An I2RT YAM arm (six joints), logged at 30 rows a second.
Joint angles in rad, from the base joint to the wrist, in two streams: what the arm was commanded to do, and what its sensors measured. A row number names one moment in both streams.
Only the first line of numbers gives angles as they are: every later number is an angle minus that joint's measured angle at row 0.
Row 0, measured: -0.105 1.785 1.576 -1.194 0.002 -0.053
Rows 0 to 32, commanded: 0.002 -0.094 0.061 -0.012 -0.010 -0.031; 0.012 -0.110 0.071 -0.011 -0.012 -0.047; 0.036 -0.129 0.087 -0.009 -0.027 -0.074; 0.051 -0.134 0.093 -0.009 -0.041 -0.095; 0.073 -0.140 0.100 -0.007 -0.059 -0.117; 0.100 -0.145 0.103 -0.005 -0.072 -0.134; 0.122 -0.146 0.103 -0.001 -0.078 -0.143; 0.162 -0.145 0.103 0.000 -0.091 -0.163; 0.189 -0.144 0.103 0.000 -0.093 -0.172; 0.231 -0.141 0.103 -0.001 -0.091 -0.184; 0.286 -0.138 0.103 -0.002 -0.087 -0.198; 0.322 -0.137 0.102 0.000 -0.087 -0.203; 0.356 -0.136 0.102 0.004 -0.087 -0.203; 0.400 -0.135 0.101 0.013 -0.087 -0.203; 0.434 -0.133 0.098 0.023 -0.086 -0.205; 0.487 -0.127 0.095 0.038 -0.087 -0.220; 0.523 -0.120 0.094 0.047 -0.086 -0.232; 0.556 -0.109 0.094 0.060 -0.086 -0.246; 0.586 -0.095 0.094 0.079 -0.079 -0.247; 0.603 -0.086 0.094 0.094 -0.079 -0.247; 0.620 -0.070 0.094 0.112 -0.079 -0.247; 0.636 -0.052 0.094 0.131 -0.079 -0.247; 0.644 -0.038 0.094 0.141 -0.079 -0.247; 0.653 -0.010 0.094 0.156 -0.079 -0.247; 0.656 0.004 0.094 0.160 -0.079 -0.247; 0.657 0.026 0.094 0.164 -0.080 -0.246; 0.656 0.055 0.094 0.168 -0.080 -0.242; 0.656 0.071 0.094 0.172 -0.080 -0.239; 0.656 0.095 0.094 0.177 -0.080 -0.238; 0.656 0.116 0.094 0.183 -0.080 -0.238; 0.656 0.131 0.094 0.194 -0.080 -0.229; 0.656 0.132 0.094 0.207 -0.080 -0.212; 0.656 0.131 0.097 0.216 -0.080 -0.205
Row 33, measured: 0.655 0.128 0.083 0.199 -0.078 -0.228
